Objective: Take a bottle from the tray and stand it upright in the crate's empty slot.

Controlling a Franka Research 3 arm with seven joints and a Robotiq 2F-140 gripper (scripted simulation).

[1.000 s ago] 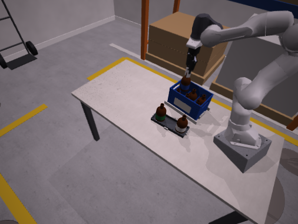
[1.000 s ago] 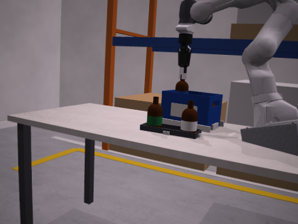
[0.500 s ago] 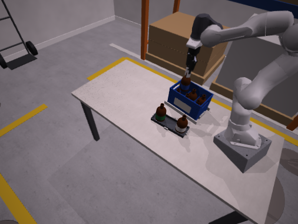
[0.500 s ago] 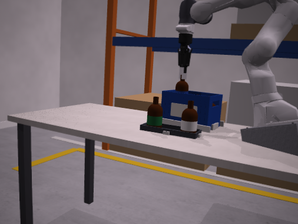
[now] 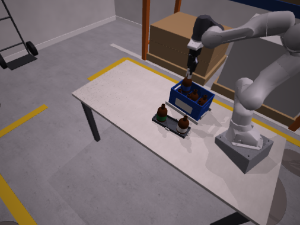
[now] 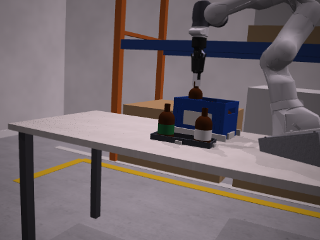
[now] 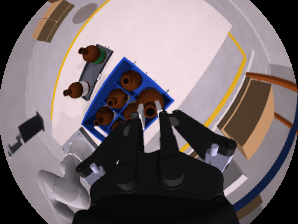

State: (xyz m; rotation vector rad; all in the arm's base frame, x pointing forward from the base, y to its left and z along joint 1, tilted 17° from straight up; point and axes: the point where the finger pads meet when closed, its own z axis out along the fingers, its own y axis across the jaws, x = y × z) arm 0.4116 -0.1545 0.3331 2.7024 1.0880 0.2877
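The blue crate is 18 cm below my hand, 8 cm behind it and 6 cm to the left of it. From my hand the other things lie so: tray: 30 cm to the left, 25 cm below, 4 cm behind.
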